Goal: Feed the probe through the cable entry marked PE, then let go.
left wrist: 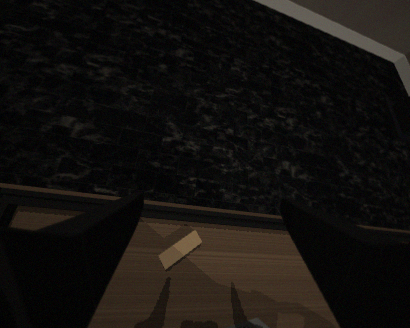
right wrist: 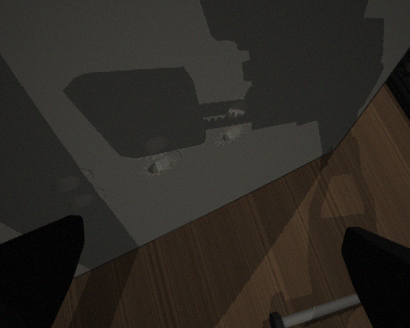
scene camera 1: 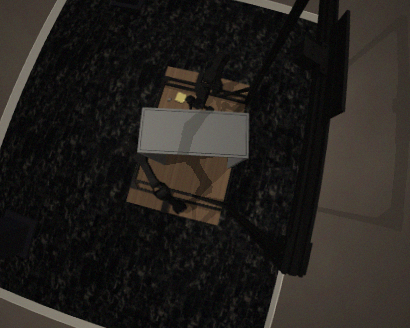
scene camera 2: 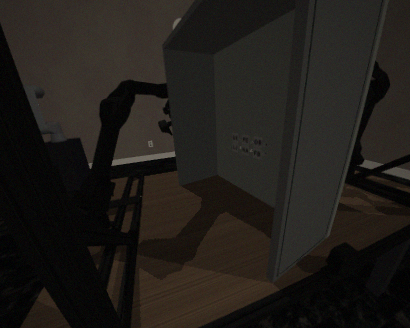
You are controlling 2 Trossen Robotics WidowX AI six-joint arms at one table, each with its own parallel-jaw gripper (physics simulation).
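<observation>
The probe is a grey rod with a black cap, lying on the wood; its far part is hidden behind a fingertip of my right gripper. That gripper is open and empty, in front of the grey panel. The panel's bristled entries show, several in shadow; which is PE cannot be told there. In scene camera 2 the entry marked PE is in the upper row's middle, its label dim. My left gripper is open and empty, beside the box's left wall.
The tall grey box stands across the wooden table. A yellow block lies behind it at the upper left. A tan block lies on the wood. Dark frame bars run along the table.
</observation>
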